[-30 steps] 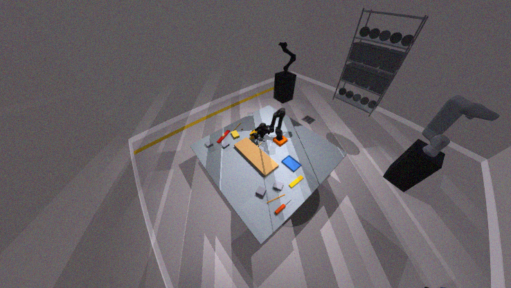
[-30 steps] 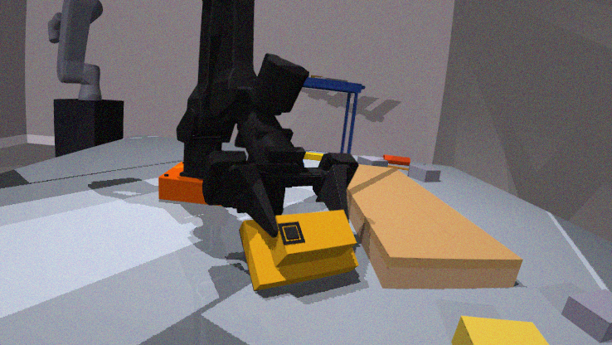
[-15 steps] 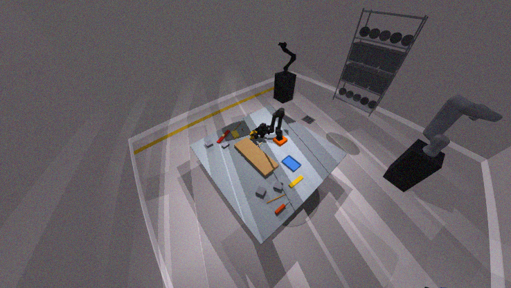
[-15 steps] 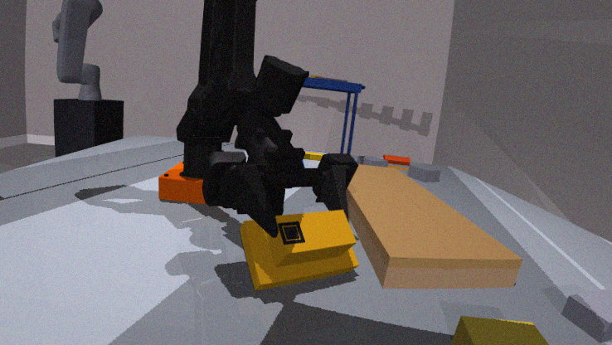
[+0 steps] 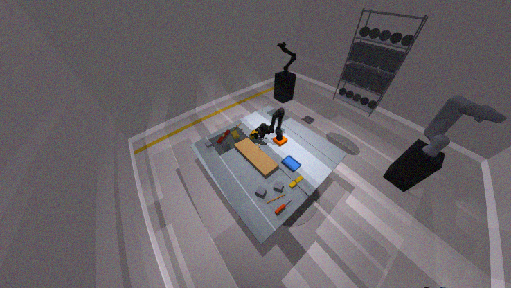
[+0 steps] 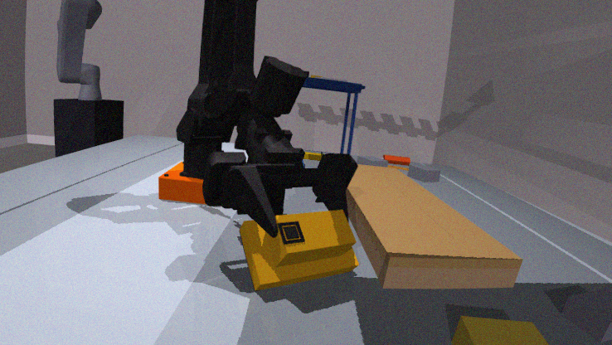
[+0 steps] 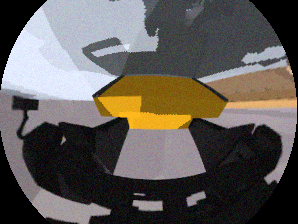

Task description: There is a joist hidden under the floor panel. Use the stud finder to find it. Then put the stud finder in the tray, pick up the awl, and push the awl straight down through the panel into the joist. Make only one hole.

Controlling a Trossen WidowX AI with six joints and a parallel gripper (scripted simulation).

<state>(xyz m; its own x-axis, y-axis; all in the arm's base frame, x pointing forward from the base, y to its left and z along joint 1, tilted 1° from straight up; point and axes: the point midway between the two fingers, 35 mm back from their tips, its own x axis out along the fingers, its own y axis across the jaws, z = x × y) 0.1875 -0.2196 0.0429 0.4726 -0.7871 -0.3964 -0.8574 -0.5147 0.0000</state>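
My gripper tip is 1 cm to the left of the yellow stud finder, 1 cm past it and 1 cm above it. From my gripper tip the other things lie so: awl: 15 cm to the left, 5 cm below, 1 cm behind; green square light: 2 cm to the right, 2 cm behind, 1 cm above; yellow block: 16 cm ahead, 15 cm to the right, 5 cm below.
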